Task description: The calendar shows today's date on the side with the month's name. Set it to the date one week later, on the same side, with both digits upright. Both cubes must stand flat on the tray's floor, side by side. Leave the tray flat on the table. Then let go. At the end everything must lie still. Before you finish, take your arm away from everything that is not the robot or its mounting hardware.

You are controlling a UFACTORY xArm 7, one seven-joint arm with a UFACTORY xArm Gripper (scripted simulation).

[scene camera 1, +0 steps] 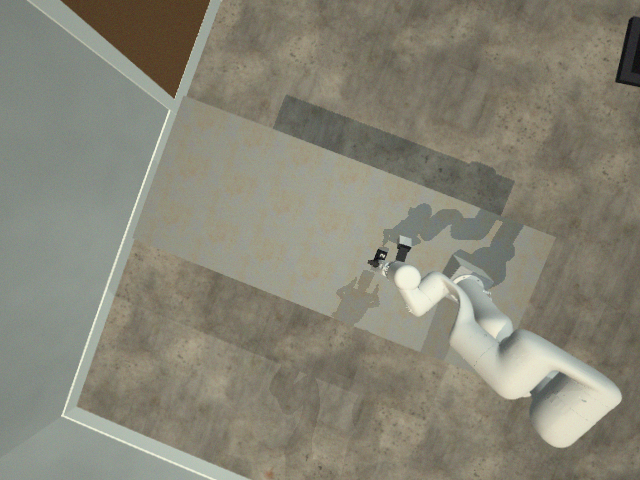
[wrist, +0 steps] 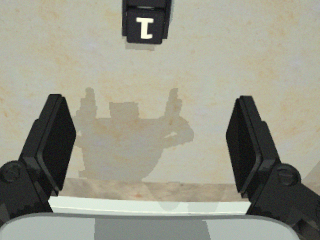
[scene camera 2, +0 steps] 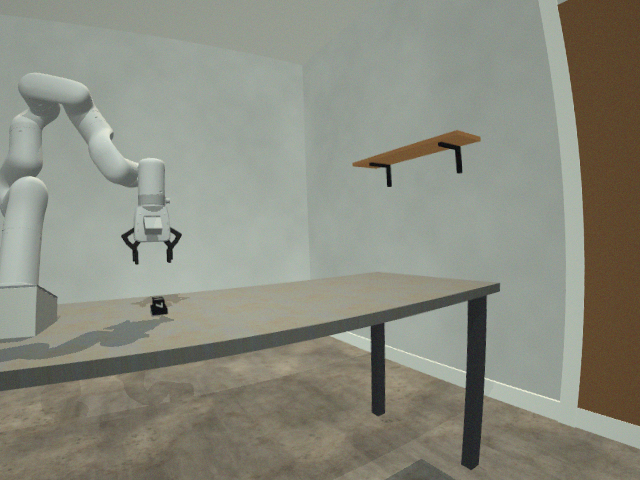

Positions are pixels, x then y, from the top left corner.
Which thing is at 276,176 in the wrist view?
The gripper.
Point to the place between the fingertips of the gripper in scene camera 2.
At 153,263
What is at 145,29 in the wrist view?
A cube.
